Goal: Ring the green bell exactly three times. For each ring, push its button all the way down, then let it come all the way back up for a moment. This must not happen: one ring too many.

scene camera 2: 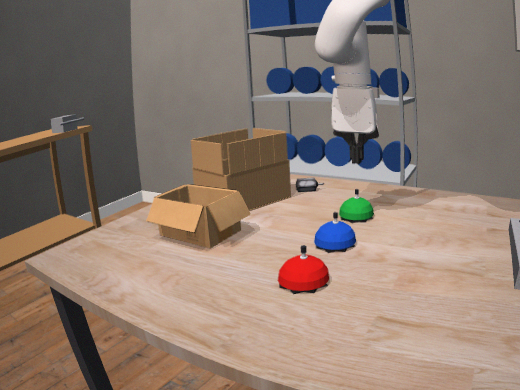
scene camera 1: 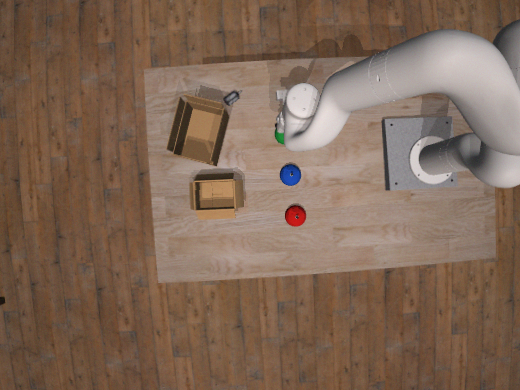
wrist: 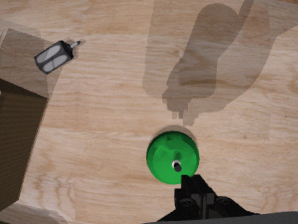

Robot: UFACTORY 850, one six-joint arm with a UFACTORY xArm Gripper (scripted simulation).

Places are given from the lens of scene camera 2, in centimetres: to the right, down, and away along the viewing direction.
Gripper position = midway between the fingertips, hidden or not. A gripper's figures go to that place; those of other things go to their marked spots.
my gripper (scene camera 2: 357,162): 22, -7, 90
green bell (scene camera 2: 354,209): 21, 3, 90
red bell (scene camera 2: 304,273): 7, 12, 63
The marked spots on the red bell and the green bell are 32 cm apart.
